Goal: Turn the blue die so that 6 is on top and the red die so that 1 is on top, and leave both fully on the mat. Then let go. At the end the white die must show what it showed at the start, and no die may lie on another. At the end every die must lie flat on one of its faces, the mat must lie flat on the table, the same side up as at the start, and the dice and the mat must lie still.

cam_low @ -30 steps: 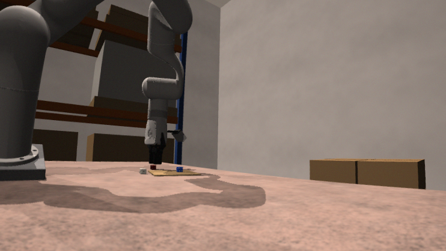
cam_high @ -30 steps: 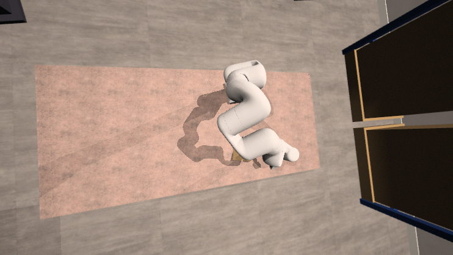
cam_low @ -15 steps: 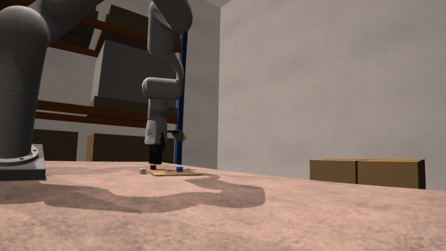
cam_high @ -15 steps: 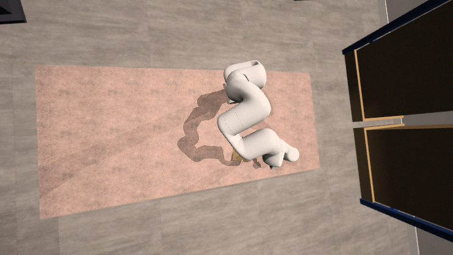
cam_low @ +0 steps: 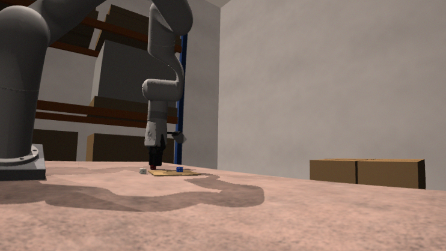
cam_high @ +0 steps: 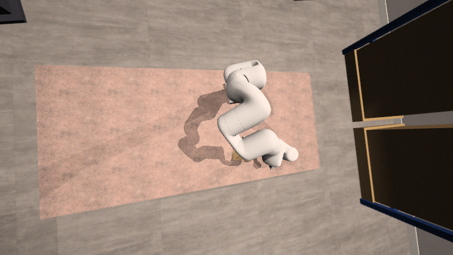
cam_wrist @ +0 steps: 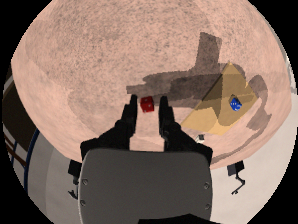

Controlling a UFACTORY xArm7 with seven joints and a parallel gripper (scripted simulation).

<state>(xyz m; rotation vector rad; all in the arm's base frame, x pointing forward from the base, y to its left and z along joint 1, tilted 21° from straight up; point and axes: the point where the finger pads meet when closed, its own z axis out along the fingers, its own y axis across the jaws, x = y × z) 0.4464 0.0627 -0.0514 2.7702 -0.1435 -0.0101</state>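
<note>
Right now the red die is 30 mm below my hand and 10 mm behind it. Round my hand: tan mat (150 mm to the right, 30 mm below, 30 mm behind); blue die (150 mm to the right, 20 mm below); white die (120 mm behind, 110 mm to the right, 30 mm below).
</note>
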